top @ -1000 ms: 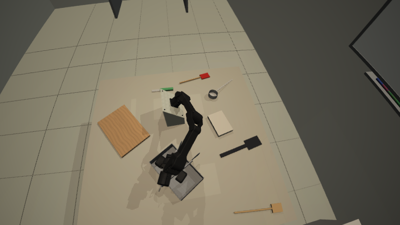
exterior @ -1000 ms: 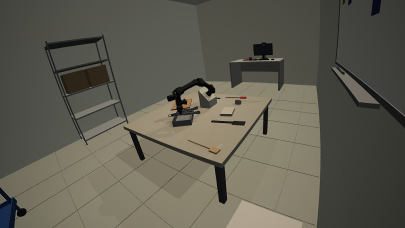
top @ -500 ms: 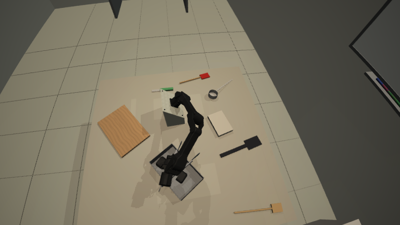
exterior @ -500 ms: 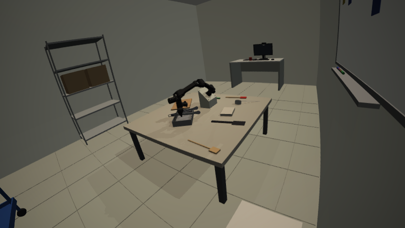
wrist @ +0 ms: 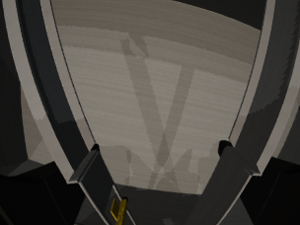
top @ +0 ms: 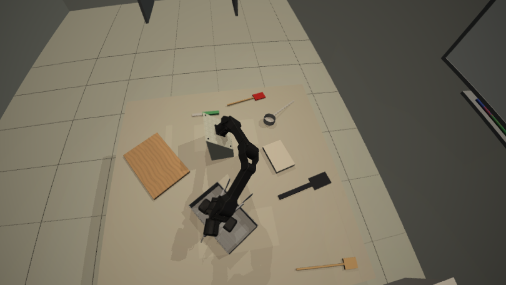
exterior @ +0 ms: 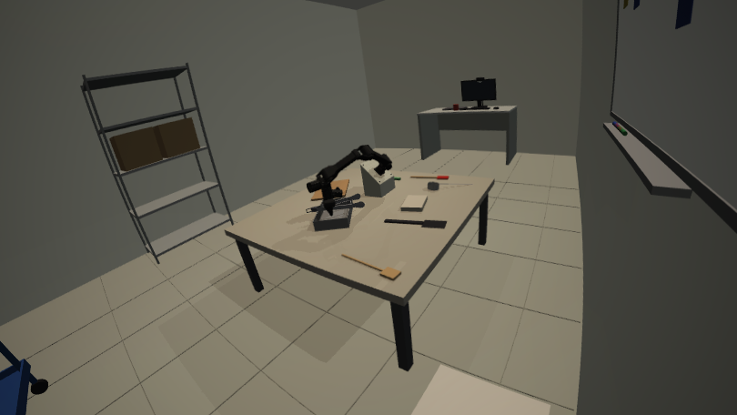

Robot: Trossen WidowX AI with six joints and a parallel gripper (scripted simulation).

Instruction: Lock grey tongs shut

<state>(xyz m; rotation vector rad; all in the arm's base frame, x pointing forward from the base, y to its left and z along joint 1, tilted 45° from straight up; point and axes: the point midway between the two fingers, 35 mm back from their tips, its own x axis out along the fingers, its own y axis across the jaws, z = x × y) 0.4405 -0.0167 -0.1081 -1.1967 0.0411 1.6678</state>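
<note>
Now: gripper tip 1 cm past the roasting tin and 2 cm to the right of it. From my gripper tip the other things lie so: wooden board: 39 cm behind, 31 cm to the right, 2 cm below; block: 28 cm behind, 40 cm to the left, 2 cm below; black spatula: 7 cm behind, 51 cm to the left, 3 cm below.
</note>
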